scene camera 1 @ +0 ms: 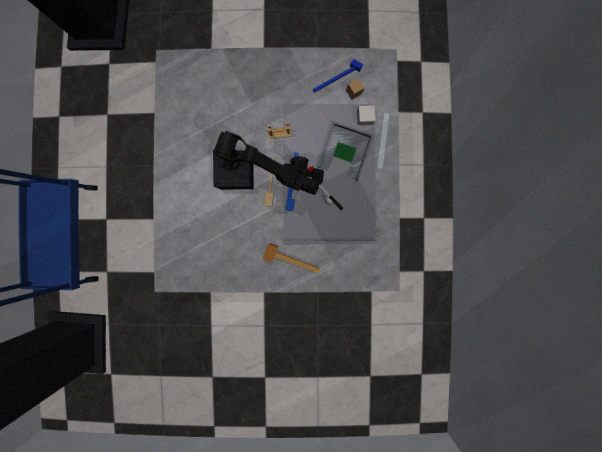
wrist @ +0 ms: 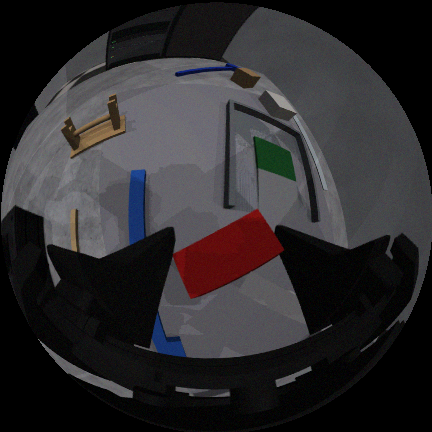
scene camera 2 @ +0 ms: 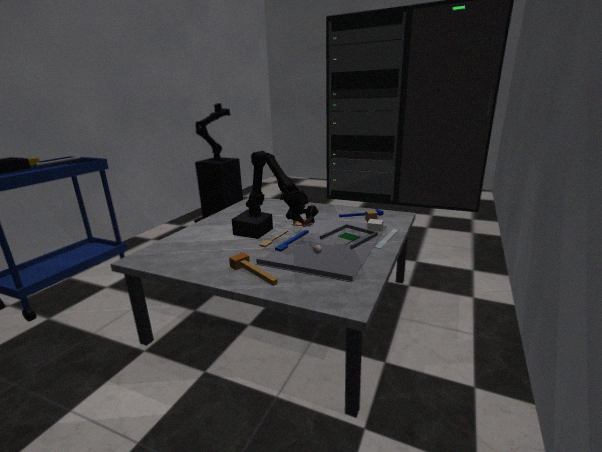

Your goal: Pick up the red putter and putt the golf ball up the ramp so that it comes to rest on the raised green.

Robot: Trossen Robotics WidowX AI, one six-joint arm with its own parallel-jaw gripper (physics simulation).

Labels:
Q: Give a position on a small wooden frame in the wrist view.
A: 116,125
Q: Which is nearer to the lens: the red putter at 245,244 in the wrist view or the blue bar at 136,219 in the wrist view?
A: The red putter.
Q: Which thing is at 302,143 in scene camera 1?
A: A grey putting mat.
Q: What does the blue bar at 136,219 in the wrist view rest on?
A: A grey putting mat.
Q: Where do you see a raised green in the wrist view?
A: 268,156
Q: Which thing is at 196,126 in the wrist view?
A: A grey putting mat.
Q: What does my gripper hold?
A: A red putter.

